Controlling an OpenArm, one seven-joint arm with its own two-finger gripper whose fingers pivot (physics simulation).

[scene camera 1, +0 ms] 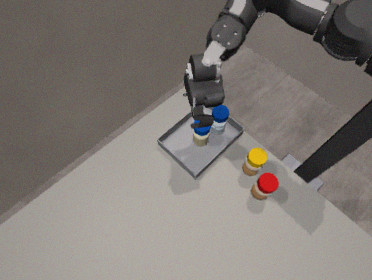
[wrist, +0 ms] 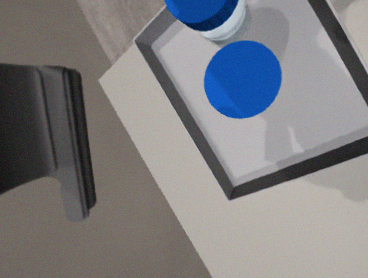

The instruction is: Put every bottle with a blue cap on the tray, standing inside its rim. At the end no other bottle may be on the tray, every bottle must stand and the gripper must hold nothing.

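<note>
The tray (scene camera 1: 177, 159) (wrist: 188, 120) is grey with a raised rim. A bottle with a blue cap and a pale yellowish body (scene camera 1: 201, 139) (wrist: 242, 80) stands inside the rim. A second blue-capped bottle, with a clear whitish body (scene camera 1: 219, 122) (wrist: 205, 12), stands inside the rim beside it, near the back corner. My gripper (scene camera 1: 203, 117) is open and empty, above the pale yellowish bottle and partly hiding its cap in the scene view. One finger shows at the left of the wrist view, apart from both bottles.
A yellow-capped bottle (scene camera 1: 257, 158) and a red-capped bottle (scene camera 1: 267, 184) stand on the table (scene camera 1: 150, 215), off the tray to its right. The table's edge runs close behind the tray. A dark post (scene camera 1: 340, 142) rises beyond the right edge.
</note>
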